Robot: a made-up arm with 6 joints. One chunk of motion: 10 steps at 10 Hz.
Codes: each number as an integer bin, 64 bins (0 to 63) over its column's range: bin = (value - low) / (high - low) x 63, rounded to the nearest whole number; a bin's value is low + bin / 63 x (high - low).
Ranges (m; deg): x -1.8..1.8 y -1.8..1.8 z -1.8..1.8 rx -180..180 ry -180..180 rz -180..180
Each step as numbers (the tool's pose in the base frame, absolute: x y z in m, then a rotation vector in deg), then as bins.
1 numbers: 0.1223 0.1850 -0.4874 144.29 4.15 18.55
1 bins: 34 35 23 57 32 35
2 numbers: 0.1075 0.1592 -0.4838 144.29 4.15 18.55
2 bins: 33 34 23 57 32 35
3 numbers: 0.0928 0.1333 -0.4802 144.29 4.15 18.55
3 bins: 33 34 23 57 32 35
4 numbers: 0.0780 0.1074 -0.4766 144.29 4.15 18.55
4 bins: 33 33 23 57 32 35
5 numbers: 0.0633 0.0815 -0.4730 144.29 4.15 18.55
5 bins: 33 33 23 57 32 35
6 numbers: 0.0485 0.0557 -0.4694 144.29 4.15 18.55
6 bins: 32 32 23 57 32 35
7 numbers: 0.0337 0.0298 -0.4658 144.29 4.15 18.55
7 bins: 32 32 23 57 32 35
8 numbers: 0.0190 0.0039 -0.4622 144.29 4.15 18.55
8 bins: 32 32 23 57 32 35
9 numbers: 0.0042 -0.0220 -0.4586 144.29 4.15 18.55
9 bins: 32 31 23 57 32 35
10 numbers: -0.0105 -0.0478 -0.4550 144.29 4.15 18.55
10 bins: 31 31 24 57 32 35
